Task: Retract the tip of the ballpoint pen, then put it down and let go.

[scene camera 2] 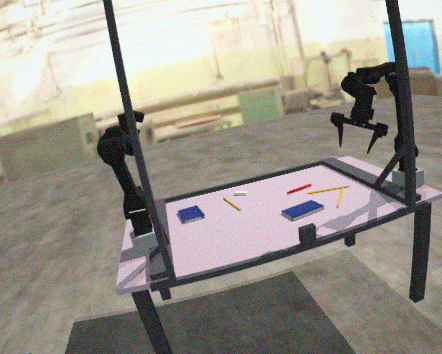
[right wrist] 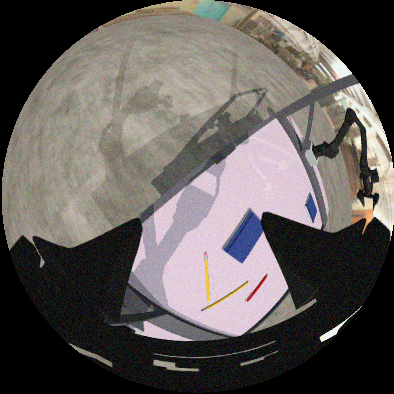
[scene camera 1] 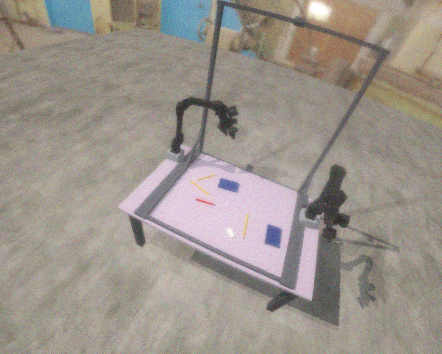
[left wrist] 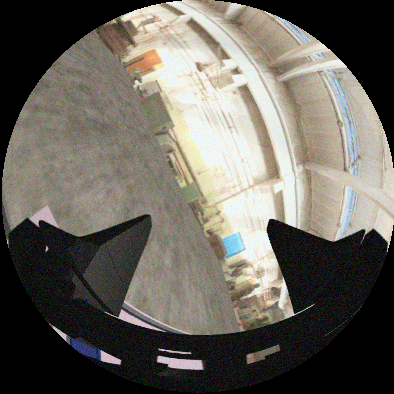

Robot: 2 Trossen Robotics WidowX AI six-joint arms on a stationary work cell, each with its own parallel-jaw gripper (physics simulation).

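Frame: origin at the left arm's base, x back, y right, z up, level; millimetres.
Seen in the pictures: left gripper, fingertip midpoint: (right wrist: 368, 207) (scene camera 1: 329, 235) (left wrist: 211, 223); right gripper, fingertip midpoint: (scene camera 2: 353, 150) (right wrist: 202, 222) (scene camera 1: 230, 137); left arm's base at its link origin: (scene camera 2: 142, 231) (right wrist: 314, 151) (scene camera 1: 309, 215); right arm's base at its link origin: (right wrist: 120, 328) (scene camera 1: 175, 150).
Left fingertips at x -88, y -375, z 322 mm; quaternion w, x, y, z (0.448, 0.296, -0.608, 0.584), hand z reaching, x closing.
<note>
Offsets run from my left fingertips to a thing's middle. Level surfaces: height alone.
A slim red ballpoint pen @(dx -603, dy +284, dz -386 mm) (scene camera 1: 205, 202) (scene camera 2: 299, 189) (right wrist: 257, 287) lies flat on the pale pink table top @(dz -391 mm) (scene camera 1: 180, 220) (scene camera 2: 225, 245) (right wrist: 250, 165). Whether its tip is out is too small to tell. My right gripper (scene camera 2: 355, 149) (right wrist: 202, 222) is open and empty, high above the table near its own mount. My left gripper (left wrist: 211, 223) (right wrist: 368, 207) is open and empty, held beyond the table's side edge and facing away from the pen. The pen does not show in the left wrist view.
Two yellow pencils @(dx -684, dy +393, dz -388 mm) (scene camera 2: 327, 190) @(dx -665, dy +500, dz -388 mm) (scene camera 2: 340, 197) lie near the pen, and another yellow pencil @(dx -312, dy +195, dz -388 mm) (scene camera 1: 246, 226) (scene camera 2: 232, 204) lies farther off by a small white block @(dx -392, dy +115, dz -385 mm) (scene camera 1: 230, 232) (scene camera 2: 240, 193). Two blue notebooks @(dx -490, dy +492, dz -385 mm) (scene camera 1: 228, 185) @(dx -133, dy +182, dz -385 mm) (scene camera 1: 273, 236) lie on the table. A dark frame (scene camera 1: 212, 65) stands over one long edge.
</note>
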